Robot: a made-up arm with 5 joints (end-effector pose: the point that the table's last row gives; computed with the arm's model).
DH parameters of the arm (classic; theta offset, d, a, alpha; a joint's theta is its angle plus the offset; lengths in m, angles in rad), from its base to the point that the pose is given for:
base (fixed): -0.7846 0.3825 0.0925 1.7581
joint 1: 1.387 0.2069 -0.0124 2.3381
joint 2: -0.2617 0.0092 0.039 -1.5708
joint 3: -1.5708 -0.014 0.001 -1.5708
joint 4: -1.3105 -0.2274 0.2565 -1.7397
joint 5: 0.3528 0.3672 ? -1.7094
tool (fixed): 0.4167 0.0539 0 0
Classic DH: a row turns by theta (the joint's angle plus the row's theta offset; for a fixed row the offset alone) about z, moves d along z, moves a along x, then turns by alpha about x.
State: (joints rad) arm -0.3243 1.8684 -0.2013 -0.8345 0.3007
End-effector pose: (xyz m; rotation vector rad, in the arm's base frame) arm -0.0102 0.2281 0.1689 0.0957 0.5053 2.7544
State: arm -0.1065 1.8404 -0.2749 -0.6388 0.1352
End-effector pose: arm 0.0706 0.2086 0.1576 -0.5657 0.7045 2.5754
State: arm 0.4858 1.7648 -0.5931 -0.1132 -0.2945
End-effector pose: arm 0.1306 0.2090 0.1878 -2.0973 1.0101 1.5698
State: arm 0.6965 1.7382 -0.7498 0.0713 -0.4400
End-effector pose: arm 0.0956 0.2207 0.1656 -2.5195 0.9848 1.1054
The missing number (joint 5, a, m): -0.0476
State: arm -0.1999 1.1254 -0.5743 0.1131 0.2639
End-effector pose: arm 0.0552 0.2048 0.1512 -1.4730 0.6521 2.4475
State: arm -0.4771 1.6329 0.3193 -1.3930 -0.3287
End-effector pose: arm -0.1423 0.2212 0.0887 -0.5398 -1.3432 -2.6865
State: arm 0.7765 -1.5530 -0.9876 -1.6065 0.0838
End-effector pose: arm -0.5187 -0.0665 0.4597 1.5628 1.5836 -1.7208
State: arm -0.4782 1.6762 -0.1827 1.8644 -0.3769
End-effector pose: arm 0.0078 -0.1102 0.8337 -1.3676 0.0554 0.1973
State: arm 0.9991 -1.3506 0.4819 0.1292 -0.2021
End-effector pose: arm 0.2808 -0.2253 0.7228 0.4379 -1.2376 1.9086
